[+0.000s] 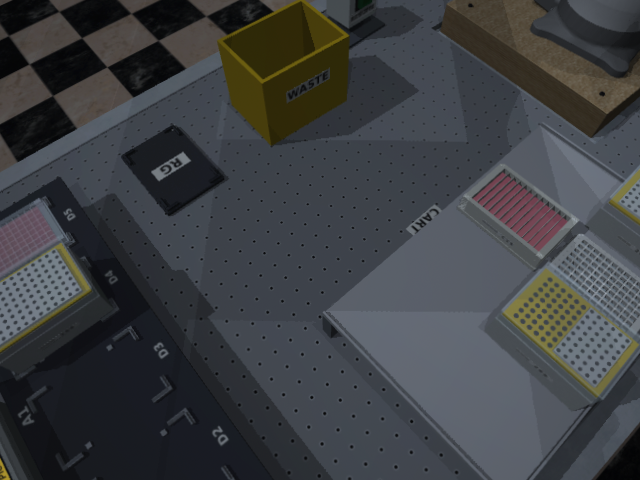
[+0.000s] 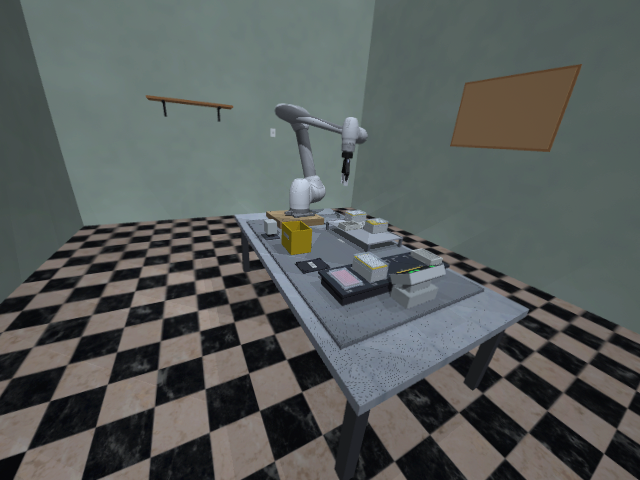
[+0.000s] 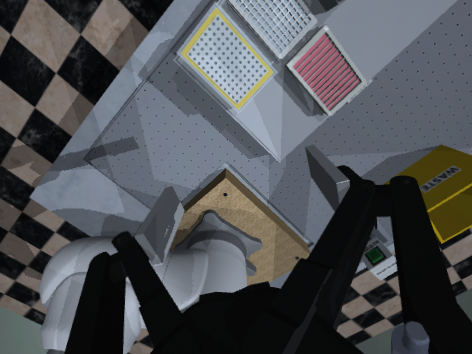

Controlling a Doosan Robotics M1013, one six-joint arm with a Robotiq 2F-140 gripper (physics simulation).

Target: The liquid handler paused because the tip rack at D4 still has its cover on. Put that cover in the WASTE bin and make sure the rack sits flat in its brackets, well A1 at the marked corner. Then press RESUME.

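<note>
The tip rack at D4 has white tips, a yellow rim and grey sides. A clear cover cannot be made out separately from it, and whether the rack sits fully flat is unclear. The yellow WASTE bin stands upright, open at the top. A small device with a green button stands near the bin; its label is too small to read surely. My gripper is open and empty, high above the table and far from the D4 rack.
The black deck has raised corner brackets. A pink-topped plate sits at D5. The black RG pad lies near the bin. The raised cart carries several racks. A tilted console stands beside the deck.
</note>
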